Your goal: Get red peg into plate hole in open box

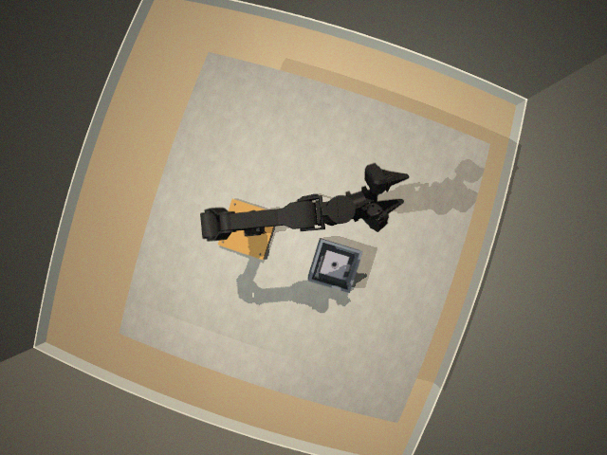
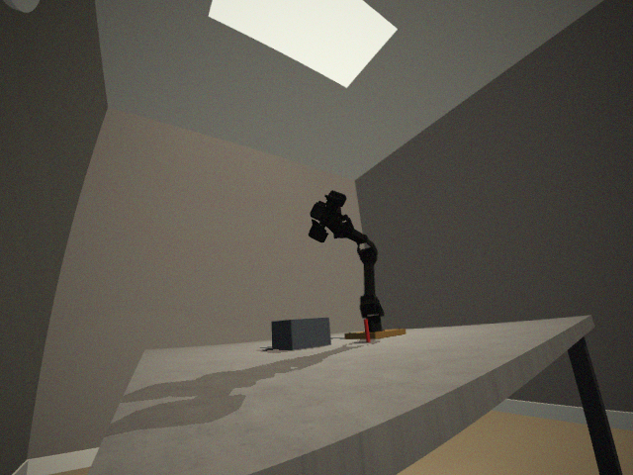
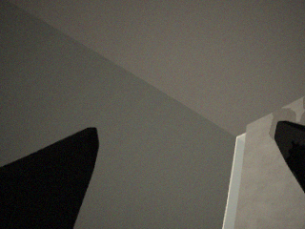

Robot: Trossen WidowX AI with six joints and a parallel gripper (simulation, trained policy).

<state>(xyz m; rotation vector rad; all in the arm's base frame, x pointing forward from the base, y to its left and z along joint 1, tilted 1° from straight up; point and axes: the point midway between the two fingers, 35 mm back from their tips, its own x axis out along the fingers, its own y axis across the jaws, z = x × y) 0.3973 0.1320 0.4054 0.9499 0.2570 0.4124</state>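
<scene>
Now: gripper tip 40 cm above the red peg, 24 cm past it and 5 cm to the left of it. From my gripper tip the other things lie so: dark box 41 cm below, 25 cm to the right, 10 cm behind; then light plate 39 cm below, 25 cm to the right, 10 cm behind.
</scene>
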